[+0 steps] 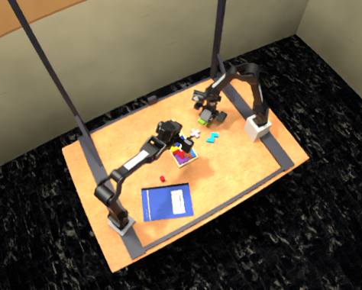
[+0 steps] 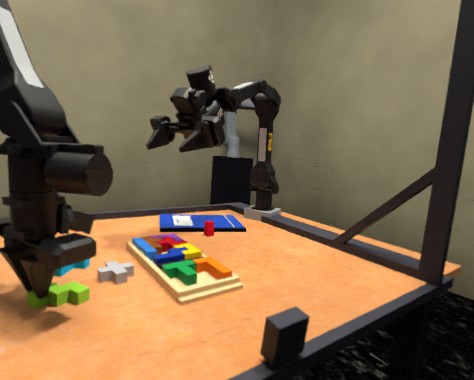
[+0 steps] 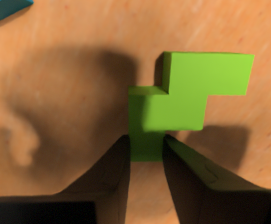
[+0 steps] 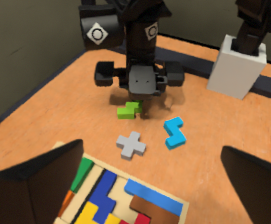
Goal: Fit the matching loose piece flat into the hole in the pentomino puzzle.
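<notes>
Now: left hand 120 mm to the left of the grey cross piece, 40 mm above it and 30 mm short of it. Round my left hand: red block 420 mm to the right, 150 mm ahead, 30 mm below; cyan piece 110 mm ahead, 60 mm to the right, 40 mm below; lime green piece 40 mm below, 30 mm to the right, 10 mm behind.
</notes>
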